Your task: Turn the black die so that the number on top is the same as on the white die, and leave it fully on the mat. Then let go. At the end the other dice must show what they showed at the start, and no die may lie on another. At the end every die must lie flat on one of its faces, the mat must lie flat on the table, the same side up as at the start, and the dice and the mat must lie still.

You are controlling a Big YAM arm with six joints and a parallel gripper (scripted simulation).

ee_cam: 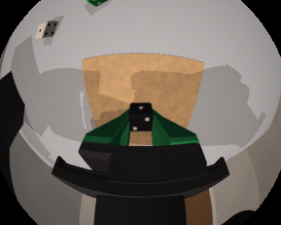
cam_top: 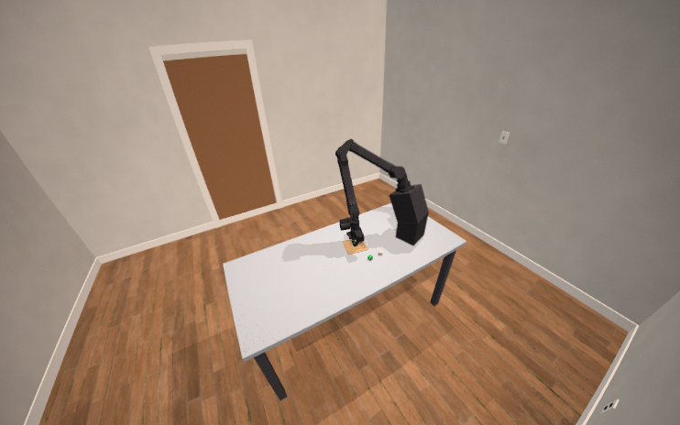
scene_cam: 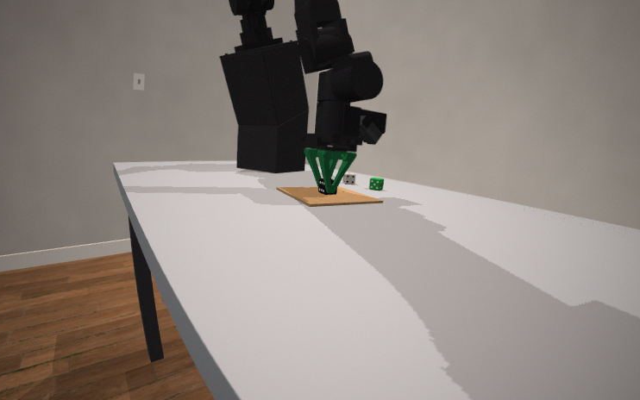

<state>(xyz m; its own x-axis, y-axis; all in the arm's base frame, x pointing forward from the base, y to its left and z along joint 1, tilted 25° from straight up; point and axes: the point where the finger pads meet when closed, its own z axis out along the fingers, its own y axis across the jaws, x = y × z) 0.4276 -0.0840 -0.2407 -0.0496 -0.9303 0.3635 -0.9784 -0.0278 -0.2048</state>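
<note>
The tan mat is 1 cm below my hand. From my hand the other things lie so: black die: right at my hand; green die: 4 cm behind, 16 cm to the left; white die: 12 cm behind, 15 cm to the left.
</note>
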